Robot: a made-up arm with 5 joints.
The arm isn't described. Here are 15 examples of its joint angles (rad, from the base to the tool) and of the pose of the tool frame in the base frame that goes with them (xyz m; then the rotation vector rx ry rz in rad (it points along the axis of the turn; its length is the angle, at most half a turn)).
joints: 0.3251 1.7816 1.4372 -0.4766 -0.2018
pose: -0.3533 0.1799 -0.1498 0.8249 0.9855 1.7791
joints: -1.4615 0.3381 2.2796 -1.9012 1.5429
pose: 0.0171 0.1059 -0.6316 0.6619 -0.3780 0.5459
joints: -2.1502 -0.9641 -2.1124 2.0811 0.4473
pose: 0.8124 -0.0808 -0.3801 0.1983 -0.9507 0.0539
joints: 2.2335 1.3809 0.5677 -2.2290 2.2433
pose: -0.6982 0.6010 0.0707 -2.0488 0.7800 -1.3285
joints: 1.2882 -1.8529 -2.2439 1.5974 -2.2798
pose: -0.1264 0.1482 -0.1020 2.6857 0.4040 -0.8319
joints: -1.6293 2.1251 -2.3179 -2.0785 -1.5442
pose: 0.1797 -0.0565 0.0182 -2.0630 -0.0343 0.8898
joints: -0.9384 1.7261 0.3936 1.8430 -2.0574
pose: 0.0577 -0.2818 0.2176 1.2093 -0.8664 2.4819
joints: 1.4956 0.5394 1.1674 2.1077 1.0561
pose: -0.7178 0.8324 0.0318 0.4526 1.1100 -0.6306
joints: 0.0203 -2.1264 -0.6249 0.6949 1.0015
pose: 0.9698 -0.0243 -0.4183 -0.9227 -0.9080 1.3259
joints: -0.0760 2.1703 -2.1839 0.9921 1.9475
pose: -0.2261 -0.7205 -0.1507 0.3751 0.9246 1.4487
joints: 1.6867 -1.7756 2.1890 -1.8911 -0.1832
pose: 0.0797 0.3597 0.6366 2.7380 -0.7146 0.4103
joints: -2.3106 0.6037 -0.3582 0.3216 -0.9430
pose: 0.0559 -0.5183 -0.0476 0.9259 -0.6507 -1.7317
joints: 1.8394 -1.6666 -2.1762 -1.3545 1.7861
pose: -0.6532 -0.4750 0.1701 -0.7465 1.0708 0.5603
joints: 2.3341 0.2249 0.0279 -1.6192 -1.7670
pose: -0.0826 0.1824 0.2655 -1.6279 -0.3368 0.5685
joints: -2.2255 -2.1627 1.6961 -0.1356 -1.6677
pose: 0.0648 -0.1550 -0.0583 -0.9491 -0.3125 0.6070
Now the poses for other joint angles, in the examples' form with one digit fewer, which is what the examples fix.
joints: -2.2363 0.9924 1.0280 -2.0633 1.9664
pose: -0.189 -0.846 -0.237 -1.040 -0.898 -0.235
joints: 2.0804 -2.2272 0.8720 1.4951 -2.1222
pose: -0.143 0.224 -0.121 -1.096 1.151 0.459
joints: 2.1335 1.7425 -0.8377 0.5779 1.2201
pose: -0.178 1.015 0.333 1.594 0.580 -0.524
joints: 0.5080 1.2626 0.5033 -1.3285 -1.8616
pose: 0.278 0.002 0.071 -1.001 1.801 0.599
